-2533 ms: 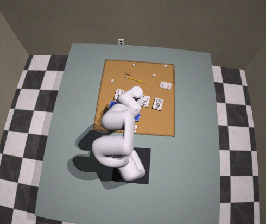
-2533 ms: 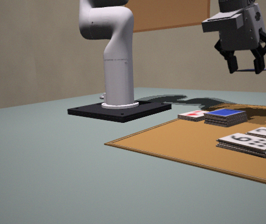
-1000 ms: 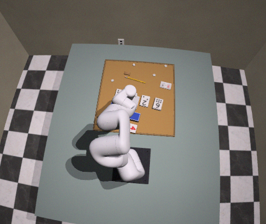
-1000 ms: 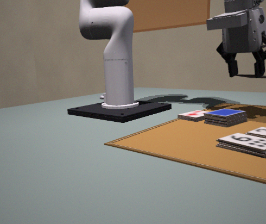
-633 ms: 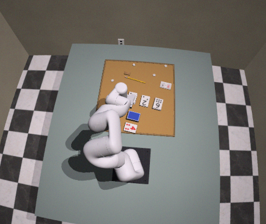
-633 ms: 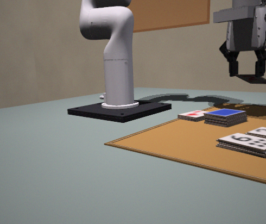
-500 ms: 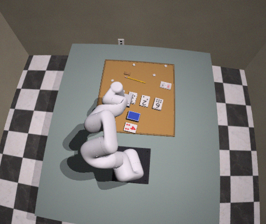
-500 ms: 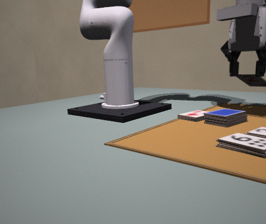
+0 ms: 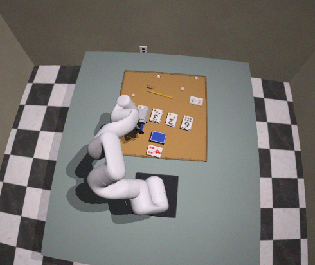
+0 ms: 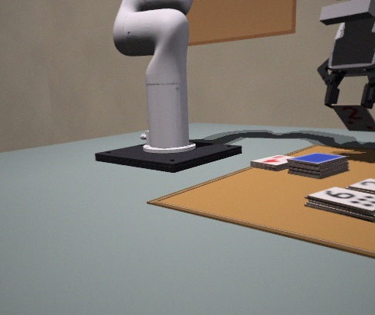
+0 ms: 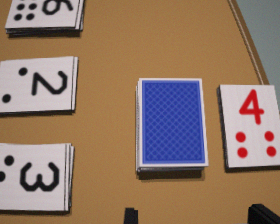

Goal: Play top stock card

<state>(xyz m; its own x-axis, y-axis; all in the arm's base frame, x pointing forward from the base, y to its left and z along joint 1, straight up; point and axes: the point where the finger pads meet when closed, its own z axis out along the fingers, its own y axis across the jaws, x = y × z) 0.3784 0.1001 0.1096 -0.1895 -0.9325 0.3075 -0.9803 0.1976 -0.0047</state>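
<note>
Right now my hand is 4 cm above the red 2 card, 3 cm to the right of it and 1 cm short of it. From my hand the other things lie so: brown mat 17 cm ahead, 14 cm below, 11 cm to the right; then red 4 card 12 cm below, 11 cm behind, 8 cm to the right; then black 4 card 15 cm ahead, 11 cm below, 3 cm to the left.
</note>
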